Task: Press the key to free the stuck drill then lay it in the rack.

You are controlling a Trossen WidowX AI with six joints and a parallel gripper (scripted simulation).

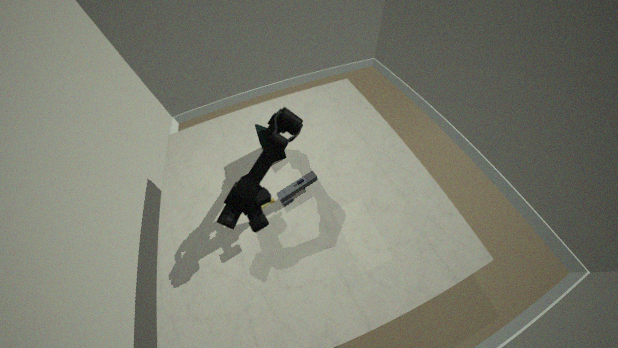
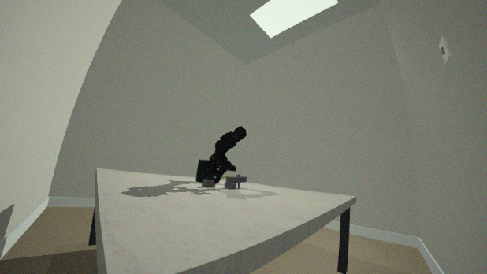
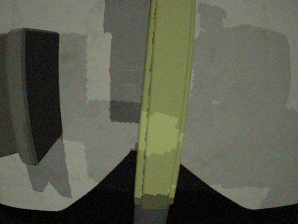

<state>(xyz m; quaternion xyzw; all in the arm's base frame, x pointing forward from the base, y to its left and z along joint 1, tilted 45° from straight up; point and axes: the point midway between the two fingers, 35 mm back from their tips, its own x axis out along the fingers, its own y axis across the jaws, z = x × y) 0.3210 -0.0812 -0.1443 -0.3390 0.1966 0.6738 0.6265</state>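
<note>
My gripper tip is 1 cm past the drill, 4 cm to the right of it and 4 cm below it. The rest, counted from my gripper tip: grey rack 8 cm behind, 1 cm to the left, 1 cm below; then dark key 5 cm behind, 22 cm to the left, 2 cm above.
</note>
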